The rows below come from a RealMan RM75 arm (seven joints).
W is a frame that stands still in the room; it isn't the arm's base.
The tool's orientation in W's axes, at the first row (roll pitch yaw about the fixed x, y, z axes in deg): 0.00, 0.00, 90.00
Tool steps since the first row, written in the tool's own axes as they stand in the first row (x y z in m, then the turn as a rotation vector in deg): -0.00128, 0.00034, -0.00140, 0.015, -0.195, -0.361; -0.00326, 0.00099, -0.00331, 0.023, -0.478, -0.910; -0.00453, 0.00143, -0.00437, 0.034, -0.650, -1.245; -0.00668, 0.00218, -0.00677, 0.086, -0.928, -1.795; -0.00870, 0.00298, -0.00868, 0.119, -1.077, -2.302; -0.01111, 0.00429, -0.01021, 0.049, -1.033, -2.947; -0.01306, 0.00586, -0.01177, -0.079, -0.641, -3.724; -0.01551, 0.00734, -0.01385, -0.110, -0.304, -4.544; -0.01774, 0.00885, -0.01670, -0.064, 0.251, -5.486; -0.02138, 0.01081, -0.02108, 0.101, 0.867, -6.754; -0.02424, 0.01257, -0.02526, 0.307, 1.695, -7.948
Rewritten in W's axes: -0.00034, -0.00128, -0.00140, 0.195, 0.015, -0.361; -0.00099, -0.00326, -0.00331, 0.478, 0.023, -0.910; -0.00143, -0.00453, -0.00437, 0.650, 0.034, -1.245; -0.00218, -0.00668, -0.00677, 0.928, 0.086, -1.795; -0.00298, -0.00870, -0.00868, 1.077, 0.119, -2.302; -0.00429, -0.01111, -0.01021, 1.033, 0.049, -2.947; -0.00586, -0.01306, -0.01177, 0.641, -0.079, -3.724; -0.00734, -0.01551, -0.01385, 0.304, -0.110, -4.544; -0.00885, -0.01774, -0.01670, -0.251, -0.064, -5.486; -0.01081, -0.02138, -0.02108, -0.867, 0.101, -6.754; -0.01257, -0.02424, -0.02526, -1.695, 0.307, -7.948
